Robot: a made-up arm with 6 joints. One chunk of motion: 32 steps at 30 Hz.
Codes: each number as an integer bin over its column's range. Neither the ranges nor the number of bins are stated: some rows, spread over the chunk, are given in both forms.
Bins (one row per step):
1: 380 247 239 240 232 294
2: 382 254 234 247 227 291
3: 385 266 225 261 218 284
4: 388 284 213 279 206 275
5: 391 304 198 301 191 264
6: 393 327 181 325 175 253
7: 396 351 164 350 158 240
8: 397 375 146 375 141 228
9: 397 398 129 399 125 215
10: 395 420 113 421 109 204
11: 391 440 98 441 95 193
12: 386 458 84 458 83 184
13: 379 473 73 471 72 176
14: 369 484 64 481 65 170
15: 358 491 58 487 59 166
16: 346 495 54 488 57 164
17: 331 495 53 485 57 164
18: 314 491 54 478 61 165
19: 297 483 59 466 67 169
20: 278 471 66 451 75 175
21: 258 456 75 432 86 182
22: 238 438 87 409 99 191
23: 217 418 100 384 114 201
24: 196 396 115 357 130 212
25: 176 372 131 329 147 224
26: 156 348 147 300 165 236
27: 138 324 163 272 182 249
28: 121 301 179 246 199 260
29: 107 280 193 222 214 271
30: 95 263 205 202 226 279
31: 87 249 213 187 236 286
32: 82 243 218 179 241 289
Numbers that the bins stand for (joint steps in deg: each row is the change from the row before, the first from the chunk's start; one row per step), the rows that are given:
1: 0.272 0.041 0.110 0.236 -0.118 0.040
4: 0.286 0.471 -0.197 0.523 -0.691 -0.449
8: 0.303 1.529 -0.987 1.229 -2.123 -1.657
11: 0.292 2.285 -1.554 1.715 -3.137 -2.557
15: 0.232 2.878 -2.026 2.053 -3.930 -3.251
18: 0.151 2.878 -2.073 1.987 -3.886 -3.277
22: 0.013 2.261 -1.683 1.479 -3.049 -2.609
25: -0.100 1.494 -1.164 0.891 -1.991 -1.760
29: -0.225 0.425 -0.433 0.104 -0.514 -0.551
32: -0.271 -0.005 -0.138 -0.213 0.080 -0.089
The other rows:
2: 0.275 0.123 0.051 0.287 -0.228 -0.037
3: 0.281 0.262 -0.055 0.390 -0.426 -0.217
5: 0.292 0.704 -0.374 0.685 -1.021 -0.731
6: 0.295 0.971 -0.574 0.861 -1.374 -1.014
7: 0.301 1.250 -0.775 1.045 -1.748 -1.349
9: 0.303 1.796 -1.188 1.406 -2.476 -1.991
10: 0.299 2.052 -1.377 1.568 -2.828 -2.274
12: 0.283 2.494 -1.719 1.840 -3.401 -2.789
13: 0.270 2.668 -1.849 1.936 -3.643 -2.994
14: 0.252 2.796 -1.955 2.009 -3.798 -3.149
16: 0.210 2.924 -2.073 2.061 -3.974 -3.303
17: 0.182 2.924 -2.085 2.039 -3.974 -3.303
19: 0.121 2.785 -2.014 1.899 -3.754 -3.174
20: 0.086 2.645 -1.931 1.789 -3.577 -3.020
21: 0.050 2.471 -1.825 1.649 -3.335 -2.840
23: -0.025 2.029 -1.530 1.296 -2.718 -2.351
24: -0.063 1.773 -1.353 1.097 -2.365 -2.069
26: -0.136 1.215 -0.975 0.677 -1.594 -1.451
27: -0.169 0.936 -0.787 0.471 -1.220 -1.117
28: -0.200 0.669 -0.598 0.280 -0.845 -0.834
30: -0.247 0.227 -0.291 -0.044 -0.250 -0.346
31: -0.262 0.064 -0.197 -0.154 -0.030 -0.166

